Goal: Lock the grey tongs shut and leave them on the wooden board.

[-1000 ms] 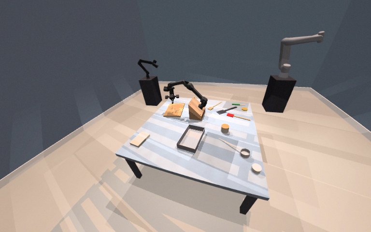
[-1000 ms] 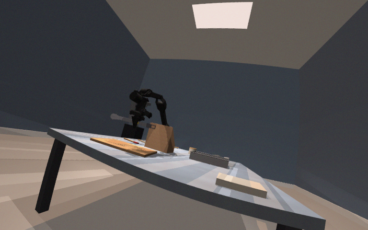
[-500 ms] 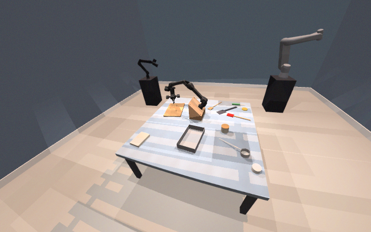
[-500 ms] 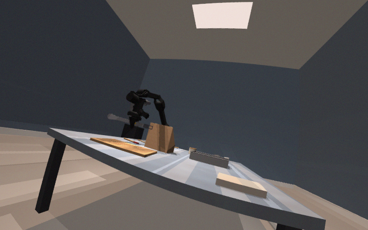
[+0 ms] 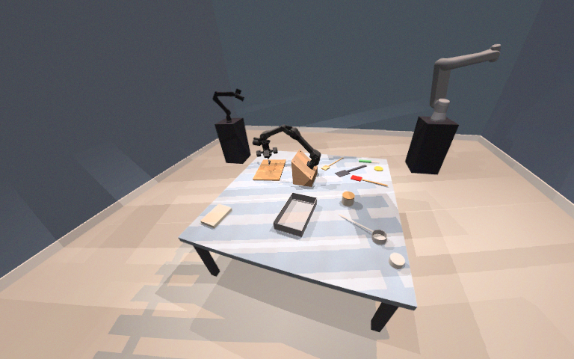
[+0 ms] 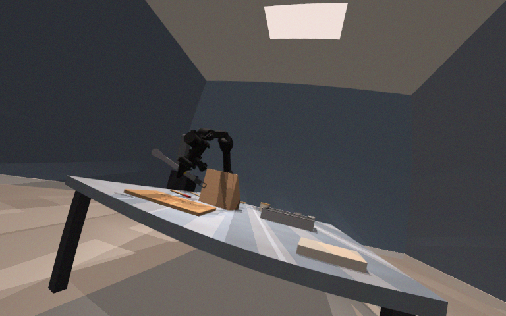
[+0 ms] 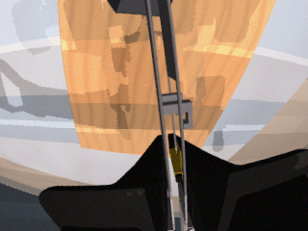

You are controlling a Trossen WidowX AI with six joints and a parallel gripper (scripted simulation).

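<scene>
The wooden board lies 11 cm below my gripper tip, 1 cm to the left of it and 1 cm ahead of it. Round my gripper tip: roasting tin 55 cm ahead, 38 cm to the left, 9 cm below; white disc 93 cm to the left, 78 cm ahead, 10 cm below; pale slab 66 cm ahead, 16 cm to the right, 10 cm below.
</scene>
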